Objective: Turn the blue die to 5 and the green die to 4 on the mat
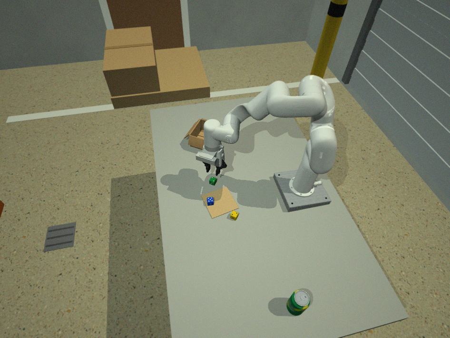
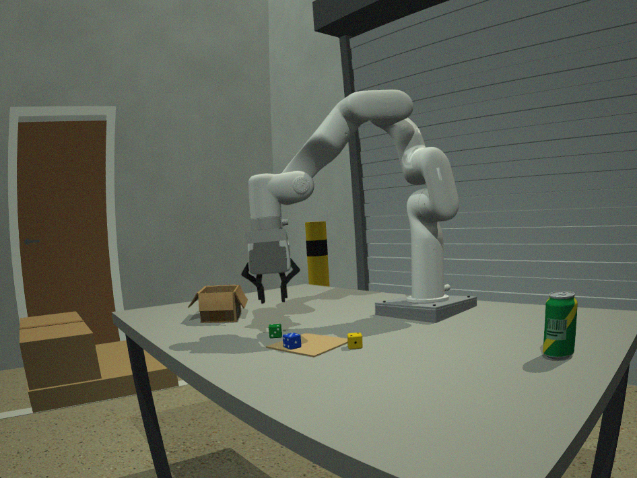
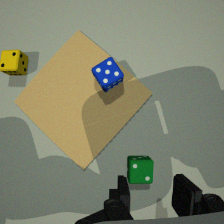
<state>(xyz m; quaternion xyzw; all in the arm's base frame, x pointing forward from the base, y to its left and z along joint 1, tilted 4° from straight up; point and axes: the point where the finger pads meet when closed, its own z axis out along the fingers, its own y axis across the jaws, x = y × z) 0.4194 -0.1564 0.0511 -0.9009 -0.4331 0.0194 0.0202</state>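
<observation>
Right now the green die is 9 cm below my hand. From my hand the other things lie so: yellow die 5 cm behind, 22 cm to the left, 9 cm below; cardboard mat 12 cm to the left, 11 cm below; blue die 4 cm ahead, 12 cm to the left, 9 cm below.
</observation>
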